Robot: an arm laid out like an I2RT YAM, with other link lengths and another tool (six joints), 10 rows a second.
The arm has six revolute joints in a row. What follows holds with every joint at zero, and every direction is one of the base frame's. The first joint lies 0.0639 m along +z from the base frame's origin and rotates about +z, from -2.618 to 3.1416 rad. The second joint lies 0.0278 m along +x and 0.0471 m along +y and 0.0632 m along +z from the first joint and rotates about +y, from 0 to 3.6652 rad. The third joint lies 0.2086 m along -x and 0.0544 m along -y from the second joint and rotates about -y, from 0 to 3.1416 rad. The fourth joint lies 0.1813 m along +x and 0.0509 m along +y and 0.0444 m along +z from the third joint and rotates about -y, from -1.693 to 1.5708 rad. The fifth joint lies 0.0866 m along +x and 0.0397 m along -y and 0.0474 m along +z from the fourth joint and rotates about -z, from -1.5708 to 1.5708 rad. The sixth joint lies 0.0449 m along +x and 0.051 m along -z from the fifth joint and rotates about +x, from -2.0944 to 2.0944 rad. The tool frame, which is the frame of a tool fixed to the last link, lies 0.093 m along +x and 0.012 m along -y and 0.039 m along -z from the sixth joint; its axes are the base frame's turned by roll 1.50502, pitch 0.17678 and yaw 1.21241 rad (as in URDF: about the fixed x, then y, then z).
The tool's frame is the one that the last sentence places.
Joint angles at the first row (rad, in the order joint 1, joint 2, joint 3, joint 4, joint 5, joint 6):
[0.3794, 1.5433, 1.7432, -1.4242, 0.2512, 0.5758]
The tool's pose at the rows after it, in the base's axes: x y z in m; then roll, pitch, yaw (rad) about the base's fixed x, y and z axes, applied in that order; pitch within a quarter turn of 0, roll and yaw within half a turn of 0:
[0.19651, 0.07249, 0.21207, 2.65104, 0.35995, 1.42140]
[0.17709, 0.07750, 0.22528, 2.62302, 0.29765, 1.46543]
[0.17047, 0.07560, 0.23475, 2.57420, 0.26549, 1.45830]
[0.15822, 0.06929, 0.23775, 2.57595, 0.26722, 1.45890]
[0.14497, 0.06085, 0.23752, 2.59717, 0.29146, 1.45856]
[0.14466, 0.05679, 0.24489, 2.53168, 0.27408, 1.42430]
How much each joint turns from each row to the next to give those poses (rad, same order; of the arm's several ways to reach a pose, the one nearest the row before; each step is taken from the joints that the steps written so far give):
[0.0503, -0.0950, 0.0312, -0.0649, -0.0340, -0.0274]
[0.0359, -0.0912, 0.0001, -0.0351, -0.0415, 0.0003]
[0.0057, -0.0599, 0.0000, -0.0031, -0.0016, 0.0000]
[0.0000, -0.0408, -0.0001, -0.0430, 0.0004, -0.0003]
[-0.0004, -0.0275, -0.0004, -0.0576, 0.0107, 0.0007]
[0.0000, -0.0457, 0.0001, 0.0152, 0.0263, 0.0035]

